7 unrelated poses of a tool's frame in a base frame.
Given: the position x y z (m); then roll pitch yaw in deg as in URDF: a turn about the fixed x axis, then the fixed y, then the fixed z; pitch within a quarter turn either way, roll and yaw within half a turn.
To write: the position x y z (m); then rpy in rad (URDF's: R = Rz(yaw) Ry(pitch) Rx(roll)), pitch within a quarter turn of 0, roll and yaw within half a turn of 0. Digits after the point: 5 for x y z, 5 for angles.
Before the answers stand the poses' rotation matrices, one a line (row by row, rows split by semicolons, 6 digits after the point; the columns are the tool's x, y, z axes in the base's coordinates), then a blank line. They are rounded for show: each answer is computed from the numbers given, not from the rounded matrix.
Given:
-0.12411 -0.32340 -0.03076 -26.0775 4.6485 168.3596
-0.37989 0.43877 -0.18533 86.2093 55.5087 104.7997
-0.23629 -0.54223 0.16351 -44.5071 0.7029 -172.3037
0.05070 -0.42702 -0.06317 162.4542 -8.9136 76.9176
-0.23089 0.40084 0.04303 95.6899 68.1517 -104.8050
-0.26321 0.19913 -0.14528 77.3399 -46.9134 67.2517
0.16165 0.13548 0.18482 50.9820 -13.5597 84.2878
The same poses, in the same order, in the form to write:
-0.976212 -0.146336 -0.159990; 0.201105 -0.886915 -0.415858; -0.081043 -0.438141 0.895246
-0.144651 -0.273995 0.950790; 0.547495 0.778238 0.307564; -0.824212 0.565042 0.037438
-0.990917 0.104031 0.085209; -0.133912 -0.705588 -0.695855; -0.012268 -0.700945 0.713110
0.223618 0.918156 0.327084; 0.962282 -0.261320 0.075664; 0.154945 0.297827 -0.941961
-0.095096 -0.331860 -0.938523; -0.359795 -0.867603 0.343239; -0.928172 0.370317 -0.036897
0.264145 -0.477656 0.837898; 0.629966 -0.572389 -0.524894; 0.730322 0.666495 0.149713
0.096757 -0.644569 0.758399; 0.967299 -0.118596 -0.224205; 0.234458 0.755292 0.612016

-0.12411 -0.32340 -0.03076 -0.45514 0.08113 2.93843
-0.37989 0.43877 -0.18533 1.50464 0.96881 1.82910
-0.23629 -0.54223 0.16351 -0.77680 0.01227 -3.00727
0.05070 -0.42702 -0.06317 2.83536 -0.15557 1.34247
-0.23089 0.40084 0.04303 1.67010 1.18947 -1.82919
-0.26321 0.19913 -0.14528 1.34984 -0.81879 1.17376
0.16165 0.13548 0.18482 0.88980 -0.23666 1.47110

